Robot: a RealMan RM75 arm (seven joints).
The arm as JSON. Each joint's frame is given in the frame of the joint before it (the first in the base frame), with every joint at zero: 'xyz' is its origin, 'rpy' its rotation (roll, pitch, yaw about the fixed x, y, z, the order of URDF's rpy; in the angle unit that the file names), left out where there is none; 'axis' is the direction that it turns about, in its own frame. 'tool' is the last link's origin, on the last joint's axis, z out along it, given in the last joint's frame.
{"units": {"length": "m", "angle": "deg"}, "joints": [
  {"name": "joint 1", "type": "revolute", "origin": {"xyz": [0.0, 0.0, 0.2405], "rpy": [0.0, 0.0, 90.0]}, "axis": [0.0, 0.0, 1.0]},
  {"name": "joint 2", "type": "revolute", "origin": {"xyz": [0.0, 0.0, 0.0], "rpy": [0.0, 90.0, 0.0]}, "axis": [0.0, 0.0, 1.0]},
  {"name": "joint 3", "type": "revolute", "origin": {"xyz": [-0.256, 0.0, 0.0], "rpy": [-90.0, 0.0, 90.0]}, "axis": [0.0, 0.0, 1.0]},
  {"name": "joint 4", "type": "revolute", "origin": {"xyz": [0.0, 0.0, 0.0], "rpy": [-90.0, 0.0, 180.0]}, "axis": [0.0, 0.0, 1.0]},
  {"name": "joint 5", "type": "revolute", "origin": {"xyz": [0.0, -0.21, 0.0], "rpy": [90.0, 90.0, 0.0]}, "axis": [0.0, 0.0, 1.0]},
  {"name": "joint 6", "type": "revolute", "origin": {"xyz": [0.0, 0.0, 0.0], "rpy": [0.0, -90.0, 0.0]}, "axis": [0.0, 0.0, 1.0]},
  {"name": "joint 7", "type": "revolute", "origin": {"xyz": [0.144, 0.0, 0.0], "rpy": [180.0, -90.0, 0.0]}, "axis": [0.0, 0.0, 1.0]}
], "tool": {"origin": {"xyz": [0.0, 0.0, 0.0], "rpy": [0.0, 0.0, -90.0]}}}
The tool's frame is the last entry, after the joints.
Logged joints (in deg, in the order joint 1, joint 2, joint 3, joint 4, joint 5, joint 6, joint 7), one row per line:
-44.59 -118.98 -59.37 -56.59 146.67 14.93 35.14
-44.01 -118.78 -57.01 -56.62 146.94 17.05 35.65
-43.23 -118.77 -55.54 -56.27 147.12 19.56 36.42
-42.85 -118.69 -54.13 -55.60 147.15 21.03 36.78
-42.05 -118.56 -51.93 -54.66 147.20 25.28 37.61
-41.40 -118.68 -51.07 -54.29 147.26 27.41 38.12
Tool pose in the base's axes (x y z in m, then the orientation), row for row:
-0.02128 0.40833 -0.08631 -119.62 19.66 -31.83
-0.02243 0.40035 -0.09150 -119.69 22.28 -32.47
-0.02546 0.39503 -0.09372 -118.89 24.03 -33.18
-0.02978 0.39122 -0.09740 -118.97 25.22 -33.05
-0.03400 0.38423 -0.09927 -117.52 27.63 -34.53
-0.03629 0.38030 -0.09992 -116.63 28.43 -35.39
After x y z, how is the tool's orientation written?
As a rotation vector, in degrees.
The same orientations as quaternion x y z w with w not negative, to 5 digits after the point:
-0.84785 0.13935 -0.22561 0.45916
-0.84638 0.15755 -0.22961 0.45398
-0.84146 0.17008 -0.23484 0.45593
-0.84122 0.17833 -0.23369 0.45380
-0.83230 0.19568 -0.24455 0.45737
-0.82718 0.20163 -0.25100 0.46056

